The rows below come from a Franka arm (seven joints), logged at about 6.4 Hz.
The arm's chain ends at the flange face. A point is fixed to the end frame.
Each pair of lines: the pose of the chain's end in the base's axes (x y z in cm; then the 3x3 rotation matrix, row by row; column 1 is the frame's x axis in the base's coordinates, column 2 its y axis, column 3 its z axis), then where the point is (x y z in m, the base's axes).
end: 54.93 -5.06 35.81; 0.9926 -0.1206 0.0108; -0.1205 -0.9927 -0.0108; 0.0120 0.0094 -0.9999
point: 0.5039 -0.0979 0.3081
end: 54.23 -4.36 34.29; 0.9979 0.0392 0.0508; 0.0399 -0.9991 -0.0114; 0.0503 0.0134 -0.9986
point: 0.5070 -0.0977 0.2917
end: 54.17 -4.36 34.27; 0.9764 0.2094 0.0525; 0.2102 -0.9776 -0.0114; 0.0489 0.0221 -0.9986
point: 0.5162 -0.1034 0.2920
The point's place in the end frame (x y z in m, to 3 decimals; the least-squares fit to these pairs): -0.040 0.052 0.050
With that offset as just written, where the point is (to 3 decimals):
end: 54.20 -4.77 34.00; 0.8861 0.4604 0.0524; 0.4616 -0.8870 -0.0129; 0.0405 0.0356 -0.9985
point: 0.533 -0.113 0.290
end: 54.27 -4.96 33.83; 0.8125 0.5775 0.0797; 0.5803 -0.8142 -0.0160; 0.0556 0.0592 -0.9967
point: 0.544 -0.116 0.289
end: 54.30 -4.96 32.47; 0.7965 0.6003 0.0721; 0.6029 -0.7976 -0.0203; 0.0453 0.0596 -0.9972
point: 0.546 -0.116 0.276
